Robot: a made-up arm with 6 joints.
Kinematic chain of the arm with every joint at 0, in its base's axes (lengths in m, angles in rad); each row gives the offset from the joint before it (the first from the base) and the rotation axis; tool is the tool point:
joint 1: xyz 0 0 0.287 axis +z
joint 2: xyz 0 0 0 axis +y
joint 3: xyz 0 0 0.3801 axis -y
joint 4: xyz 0 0 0 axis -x
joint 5: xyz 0.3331 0 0 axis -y
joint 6: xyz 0 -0.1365 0 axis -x
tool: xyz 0 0 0
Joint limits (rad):
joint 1: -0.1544..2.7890
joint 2: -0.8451..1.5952
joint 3: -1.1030..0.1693
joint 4: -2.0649..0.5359
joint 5: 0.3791..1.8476
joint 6: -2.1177..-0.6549
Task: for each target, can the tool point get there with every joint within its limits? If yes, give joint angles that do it. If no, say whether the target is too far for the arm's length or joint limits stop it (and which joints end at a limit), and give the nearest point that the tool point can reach.
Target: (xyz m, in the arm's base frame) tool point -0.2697 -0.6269 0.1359
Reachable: no: joint limits stop it (at a limit: joint 1, joint 2, joint 3) | nearest point 0.0481 -0.1438 0.1547 | short by 0.579 m
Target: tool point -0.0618 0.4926 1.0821
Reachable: no: too far | nearest point -0.0400 0.3192 0.8022 | short by 0.330 m
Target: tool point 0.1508 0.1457 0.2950
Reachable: yes | joints 1.3437 0.4101 -0.8682 -0.5809 1.4114 -1.9927
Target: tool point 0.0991 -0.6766 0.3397
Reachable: no: joint limits stop it (at a limit: joint 1) | nearest point 0.1786 -0.1659 0.3397 | short by 0.517 m
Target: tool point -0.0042 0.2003 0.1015
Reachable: yes | joints 2.2877 1.3886 -0.7573 -0.3460 1.6325 -0.9779
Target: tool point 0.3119 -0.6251 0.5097
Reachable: no: joint limits stop it (at a limit: joint 1) | nearest point 0.3785 -0.1971 0.5097 | short by 0.433 m
